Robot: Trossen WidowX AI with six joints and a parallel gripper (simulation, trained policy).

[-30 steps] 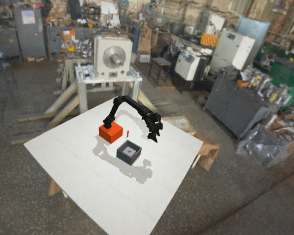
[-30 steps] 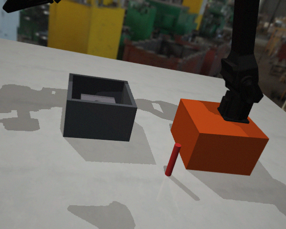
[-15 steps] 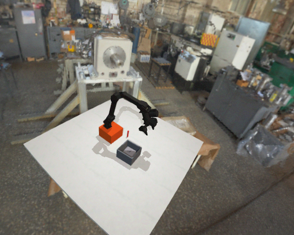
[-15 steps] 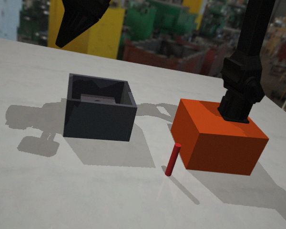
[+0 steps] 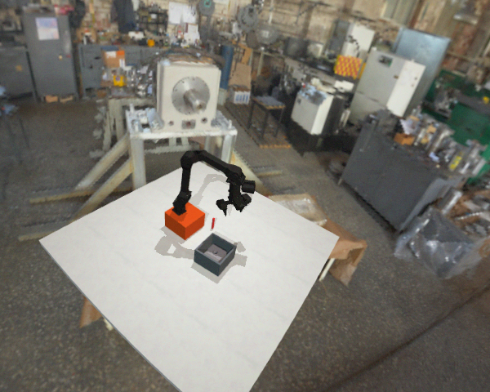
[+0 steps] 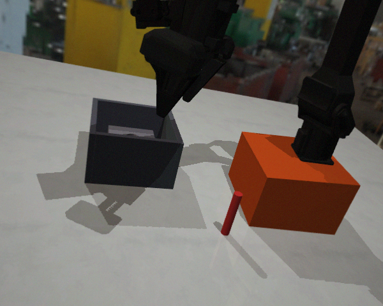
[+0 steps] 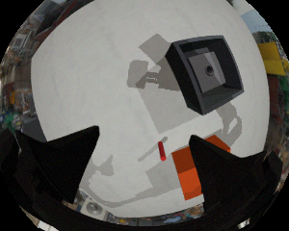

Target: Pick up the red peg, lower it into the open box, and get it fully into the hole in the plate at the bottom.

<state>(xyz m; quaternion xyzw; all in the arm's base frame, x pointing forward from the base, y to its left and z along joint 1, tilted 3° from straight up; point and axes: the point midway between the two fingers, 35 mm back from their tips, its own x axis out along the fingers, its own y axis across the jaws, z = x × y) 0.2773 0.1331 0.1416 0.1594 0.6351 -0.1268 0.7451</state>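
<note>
The red peg lies 16 cm below my gripper tip and 13 cm behind it. Round my gripper tip: grey plate (18 cm to the right, 16 cm below, 5 cm ahead); dark box (18 cm to the right, 17 cm below, 5 cm ahead).
</note>
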